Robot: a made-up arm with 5 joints.
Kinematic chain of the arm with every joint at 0, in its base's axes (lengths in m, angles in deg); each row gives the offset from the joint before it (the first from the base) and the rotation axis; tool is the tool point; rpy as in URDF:
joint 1: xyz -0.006 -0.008 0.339 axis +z
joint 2: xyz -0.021 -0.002 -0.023 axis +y
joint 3: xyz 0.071 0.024 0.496 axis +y
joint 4: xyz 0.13 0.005 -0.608 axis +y
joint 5: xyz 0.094 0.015 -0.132 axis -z
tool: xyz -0.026 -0.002 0.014 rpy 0 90 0
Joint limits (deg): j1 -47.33..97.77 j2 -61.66..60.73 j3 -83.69..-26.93 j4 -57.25..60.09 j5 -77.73..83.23
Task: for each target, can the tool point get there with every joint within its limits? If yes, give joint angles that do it. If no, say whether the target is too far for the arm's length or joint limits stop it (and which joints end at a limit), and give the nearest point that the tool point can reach.
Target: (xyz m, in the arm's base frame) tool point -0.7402 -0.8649 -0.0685
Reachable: no: joint limits stop it (at a limit: joint 1, joint 3, joint 4, joint 5) | nearest point 0.1153 -0.1158 -0.1413 | short by 1.139 m
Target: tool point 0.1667 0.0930 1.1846
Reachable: yes | joints 19.89 -49.37 -64.18 -18.13 -8.38
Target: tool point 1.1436 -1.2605 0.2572
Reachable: no: too far | nearest point 0.6934 -0.7429 0.2806 | short by 0.686 m
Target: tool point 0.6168 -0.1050 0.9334
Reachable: yes | joints -13.20 -12.27 -65.38 -44.34 17.12
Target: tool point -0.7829 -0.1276 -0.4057
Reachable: no: joint limits stop it (at a limit: joint 1, joint 2, joint 3, joint 5) | nearest point -0.0907 0.1125 -0.2016 | short by 0.761 m
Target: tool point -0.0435 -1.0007 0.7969
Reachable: no: joint limits stop it (at a limit: joint 1, joint 5) | nearest point 0.4834 -0.5150 0.7969 | short by 0.717 m
